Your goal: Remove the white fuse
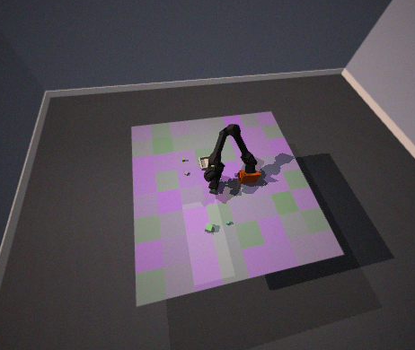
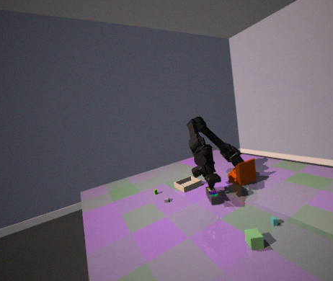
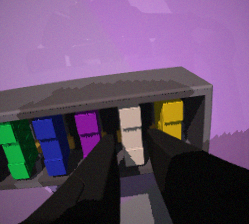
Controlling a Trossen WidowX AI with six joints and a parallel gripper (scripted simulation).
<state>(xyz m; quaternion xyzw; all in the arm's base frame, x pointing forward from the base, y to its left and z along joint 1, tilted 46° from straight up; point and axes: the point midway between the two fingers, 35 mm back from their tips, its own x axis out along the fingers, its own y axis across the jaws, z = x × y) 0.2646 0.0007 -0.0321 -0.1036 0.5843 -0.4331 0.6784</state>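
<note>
My gripper tip is now 20 mm above the white fuse. Round my gripper tip: small grey piece: 190 mm ahead, 130 mm to the right, 30 mm below; small teal cube: 30 mm behind, 290 mm to the left, 30 mm below; beige tray: 10 mm ahead, 190 mm to the right, 40 mm below.
</note>
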